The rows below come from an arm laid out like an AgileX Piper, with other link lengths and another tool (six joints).
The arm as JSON. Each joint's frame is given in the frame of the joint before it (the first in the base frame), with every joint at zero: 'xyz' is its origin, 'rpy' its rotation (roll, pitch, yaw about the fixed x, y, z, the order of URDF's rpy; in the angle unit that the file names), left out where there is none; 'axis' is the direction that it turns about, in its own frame. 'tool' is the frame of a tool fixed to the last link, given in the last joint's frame.
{
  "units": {
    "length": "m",
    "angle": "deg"
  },
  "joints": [
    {
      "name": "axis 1",
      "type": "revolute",
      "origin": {
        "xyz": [
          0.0,
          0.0,
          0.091
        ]
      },
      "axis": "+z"
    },
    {
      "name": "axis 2",
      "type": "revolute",
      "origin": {
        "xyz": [
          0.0,
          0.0,
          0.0
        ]
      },
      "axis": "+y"
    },
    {
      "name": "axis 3",
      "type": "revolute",
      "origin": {
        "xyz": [
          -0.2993,
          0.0,
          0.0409
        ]
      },
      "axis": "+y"
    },
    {
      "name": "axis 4",
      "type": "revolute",
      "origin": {
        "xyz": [
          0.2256,
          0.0,
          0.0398
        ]
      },
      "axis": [
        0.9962,
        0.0,
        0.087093
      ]
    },
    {
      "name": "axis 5",
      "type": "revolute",
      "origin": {
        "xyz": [
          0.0,
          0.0,
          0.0
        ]
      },
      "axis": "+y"
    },
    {
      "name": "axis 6",
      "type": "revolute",
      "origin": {
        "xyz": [
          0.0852,
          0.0,
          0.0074
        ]
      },
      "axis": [
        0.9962,
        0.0,
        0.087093
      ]
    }
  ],
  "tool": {
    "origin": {
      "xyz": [
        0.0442,
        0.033,
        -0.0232
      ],
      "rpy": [
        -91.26,
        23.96,
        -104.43
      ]
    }
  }
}
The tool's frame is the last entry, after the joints.
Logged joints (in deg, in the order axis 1, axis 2, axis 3, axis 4, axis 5, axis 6), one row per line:
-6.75 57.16 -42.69 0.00 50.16 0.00
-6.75 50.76 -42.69 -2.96 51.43 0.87
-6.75 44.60 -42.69 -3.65 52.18 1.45
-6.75 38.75 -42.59 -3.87 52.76 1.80
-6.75 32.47 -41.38 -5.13 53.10 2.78
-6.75 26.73 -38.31 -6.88 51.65 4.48
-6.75 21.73 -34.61 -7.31 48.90 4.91
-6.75 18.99 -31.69 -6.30 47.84 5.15
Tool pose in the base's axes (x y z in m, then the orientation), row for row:
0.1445 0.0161 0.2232 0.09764 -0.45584 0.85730 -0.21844
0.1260 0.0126 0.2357 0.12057 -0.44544 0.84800 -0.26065
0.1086 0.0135 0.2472 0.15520 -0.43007 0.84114 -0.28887
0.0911 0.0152 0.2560 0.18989 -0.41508 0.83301 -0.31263
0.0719 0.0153 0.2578 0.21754 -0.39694 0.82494 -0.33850
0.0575 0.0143 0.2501 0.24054 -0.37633 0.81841 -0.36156
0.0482 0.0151 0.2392 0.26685 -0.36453 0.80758 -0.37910
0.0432 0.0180 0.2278 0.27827 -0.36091 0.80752 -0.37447
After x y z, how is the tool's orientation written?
As a quaternion, w x y z.
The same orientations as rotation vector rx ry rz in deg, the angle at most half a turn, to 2 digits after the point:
-77.31 145.40 -37.05
-74.55 141.93 -43.63
-70.59 138.06 -47.41
-66.84 134.15 -50.35
-62.98 130.89 -53.71
-59.00 128.30 -56.68
-56.38 124.90 -58.63
-55.49 124.16 -57.58

